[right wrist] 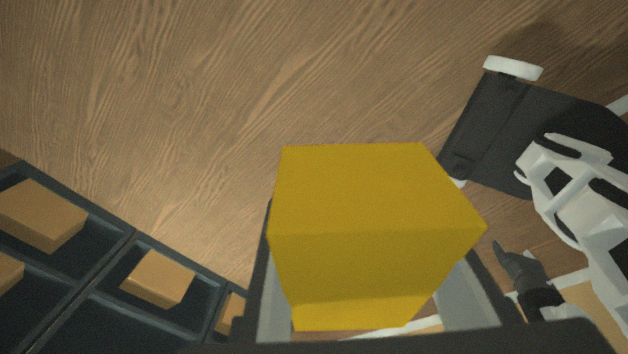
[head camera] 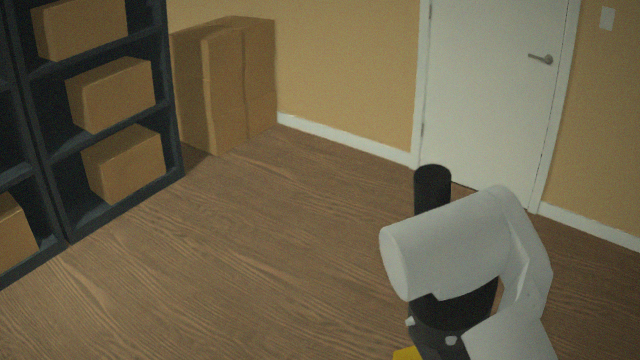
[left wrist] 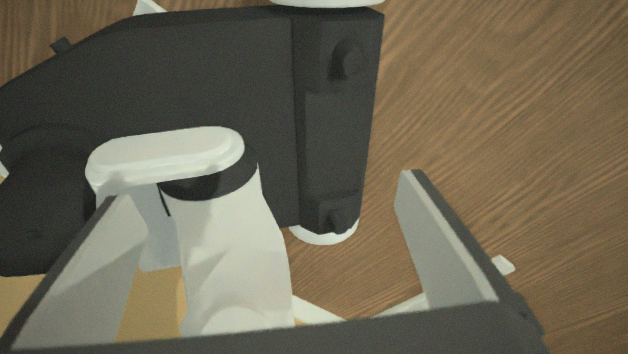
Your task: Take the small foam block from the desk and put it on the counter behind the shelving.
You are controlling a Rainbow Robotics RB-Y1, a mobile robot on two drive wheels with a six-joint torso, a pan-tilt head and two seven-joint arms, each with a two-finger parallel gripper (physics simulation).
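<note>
The small foam block, a yellow block, fills the middle of the right wrist view, and a corner of it shows at the bottom edge of the head view. My right gripper is shut on it, with a finger on each side, and holds it above the floor. My left gripper is open and empty. The dark shelving stands at the left in the head view and at the lower left in the right wrist view. The desk and the counter do not show in these views.
Brown boxes sit in the shelving. A stack of tall brown boxes stands beside it against the wall. A white door is at the right. Wooden floor lies between them. My dark wheeled base shows below.
</note>
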